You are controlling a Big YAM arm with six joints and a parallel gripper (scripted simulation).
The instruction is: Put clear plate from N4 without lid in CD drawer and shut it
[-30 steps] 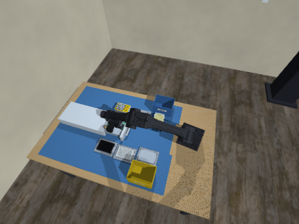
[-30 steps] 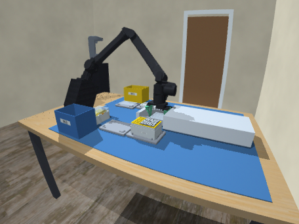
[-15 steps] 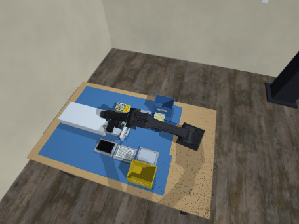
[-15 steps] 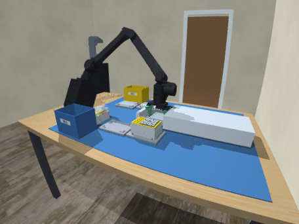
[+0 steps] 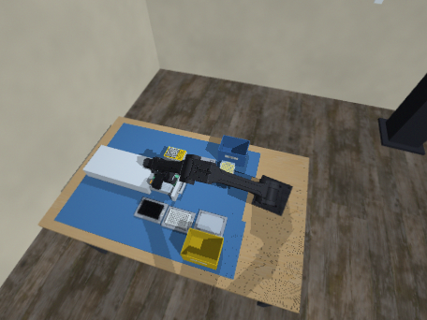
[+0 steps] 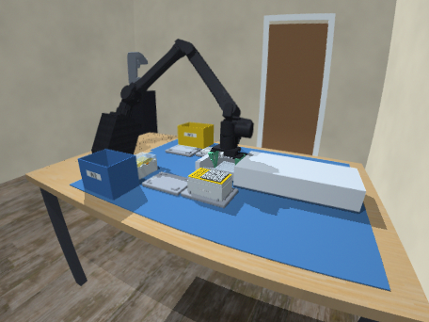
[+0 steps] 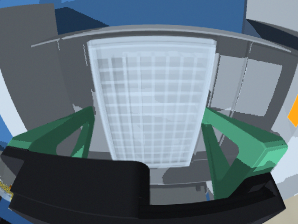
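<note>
My gripper is now right at the clear plate. The rest, counted from my hand: black plate (20 mm ahead, 190 mm to the left); then drawer (50 mm ahead); then white cooler CD (160 mm ahead, 10 mm above).
</note>
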